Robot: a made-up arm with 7 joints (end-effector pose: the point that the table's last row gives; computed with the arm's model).
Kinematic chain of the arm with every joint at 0, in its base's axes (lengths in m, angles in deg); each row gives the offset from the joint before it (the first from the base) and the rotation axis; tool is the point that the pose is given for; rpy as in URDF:
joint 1: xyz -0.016 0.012 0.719 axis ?
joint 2: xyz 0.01 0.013 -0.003 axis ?
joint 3: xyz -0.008 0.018 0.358 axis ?
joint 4: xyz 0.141 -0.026 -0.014 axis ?
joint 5: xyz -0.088 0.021 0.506 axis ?
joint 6: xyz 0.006 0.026 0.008 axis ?
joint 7: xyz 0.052 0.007 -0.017 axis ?
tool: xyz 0.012 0.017 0.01 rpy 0 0 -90
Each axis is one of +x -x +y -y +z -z.
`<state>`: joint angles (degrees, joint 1 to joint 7).
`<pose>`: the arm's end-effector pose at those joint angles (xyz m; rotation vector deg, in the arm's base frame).
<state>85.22 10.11 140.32 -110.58 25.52 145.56 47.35</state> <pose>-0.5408 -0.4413 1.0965 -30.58 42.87 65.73</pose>
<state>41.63 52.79 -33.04 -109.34 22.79 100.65 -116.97</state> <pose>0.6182 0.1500 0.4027 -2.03 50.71 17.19</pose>
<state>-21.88 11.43 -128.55 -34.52 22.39 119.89 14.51</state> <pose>-0.1369 -0.2327 1.6304 23.16 104.30 91.61</pose>
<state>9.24 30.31 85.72 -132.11 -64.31 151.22 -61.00</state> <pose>-0.1002 0.6171 0.7381 21.43 -25.68 108.56</pose>
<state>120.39 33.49 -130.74 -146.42 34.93 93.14 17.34</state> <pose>0.5007 -0.0547 0.8346 -15.23 31.72 -136.60</pose>
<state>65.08 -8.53 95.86 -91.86 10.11 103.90 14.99</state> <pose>-0.7681 0.1701 1.1179 7.41 9.13 55.19</pose>
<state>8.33 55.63 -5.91 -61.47 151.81 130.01 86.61</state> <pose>0.8902 0.0721 0.6074 -5.42 -110.08 43.34</pose>
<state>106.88 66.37 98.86 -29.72 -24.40 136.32 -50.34</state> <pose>-0.5784 0.6336 1.1660 69.19 67.64 65.28</pose>
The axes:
joint 1: +z
joint 2: +y
joint 3: +z
joint 4: -y
joint 5: +z
joint 6: -y
joint 7: -z

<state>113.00 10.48 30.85 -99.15 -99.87 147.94 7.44</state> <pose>-0.6416 0.4245 0.8951 72.12 -53.96 97.23</pose>
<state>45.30 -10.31 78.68 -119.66 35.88 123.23 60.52</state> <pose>-0.4579 0.5969 0.9056 -10.84 19.75 -43.89</pose>
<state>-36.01 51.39 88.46 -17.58 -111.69 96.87 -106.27</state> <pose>0.7303 -0.1788 1.2452 -45.83 -30.47 -7.42</pose>
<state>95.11 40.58 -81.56 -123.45 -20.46 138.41 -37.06</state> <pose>0.5731 0.2609 0.7131 -43.42 -32.83 -17.27</pose>
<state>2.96 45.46 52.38 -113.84 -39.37 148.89 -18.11</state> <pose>0.3555 0.6380 0.6013 16.96 3.67 4.18</pose>
